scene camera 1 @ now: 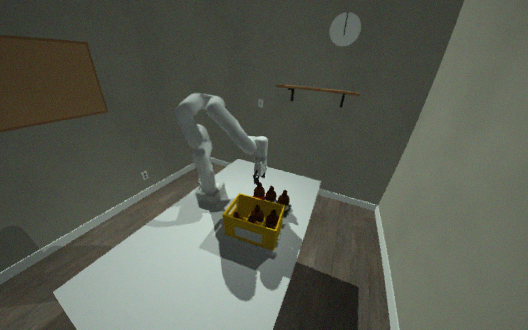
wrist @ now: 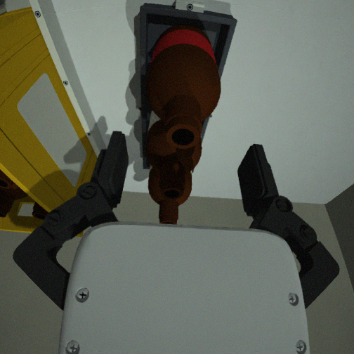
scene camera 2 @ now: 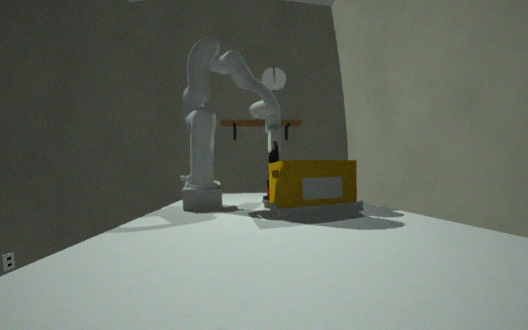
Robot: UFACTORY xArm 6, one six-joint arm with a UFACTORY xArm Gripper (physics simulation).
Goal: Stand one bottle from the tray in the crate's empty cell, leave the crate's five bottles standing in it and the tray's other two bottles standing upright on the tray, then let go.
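Places are measured from the arm's base along level axes (x ahead, y left, z up), in centimetres.
Where they show: gripper, between the fingertips: (scene camera 1: 259,180); arm's base, origin of its link: (scene camera 1: 209,187) (scene camera 2: 202,185).
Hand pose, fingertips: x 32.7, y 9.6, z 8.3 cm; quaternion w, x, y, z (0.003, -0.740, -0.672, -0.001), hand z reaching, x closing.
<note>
Each offset is from my fingertips to the centre of the thing. Level surfaces: height alone.
My gripper (scene camera 1: 258,179) (scene camera 2: 274,156) (wrist: 186,150) is open and empty, above the tray's row of bottles and near the red-banded one. Three brown bottles stand upright on the dark tray (wrist: 143,80): the red-banded bottle @(dx +0.3, dy -0.3, dz -9.4 cm) (scene camera 1: 259,192) (wrist: 184,85), a middle bottle @(dx +8.9, dy -1.3, dz -9.4 cm) (scene camera 1: 271,194) and a far bottle @(dx +17.8, dy -2.1, dz -9.4 cm) (scene camera 1: 284,198). In the wrist view they overlap in a line between the fingers. The yellow crate @(dx +7.2, dy -25.8, dz -8.9 cm) (scene camera 1: 268,240) (scene camera 2: 320,168) (wrist: 15,45) stands beside the tray. Bottles @(dx +6.9, dy -21.4, dz -9.1 cm) (scene camera 1: 256,214) @(dx +16.2, dy -21.6, dz -9.1 cm) (scene camera 1: 272,219) show in it; its walls hide the rest, and I cannot tell which cell is empty.
The crate's high wall stands close to the left finger's side in the wrist view. The arm's base (scene camera 1: 211,198) (scene camera 2: 202,197) stands on the white table @(dz -17.7 cm) (scene camera 1: 165,270) (scene camera 2: 250,270). A wooden shelf (scene camera 1: 317,90) (scene camera 2: 242,123) and a clock (scene camera 1: 345,29) (scene camera 2: 274,79) hang on the wall.
</note>
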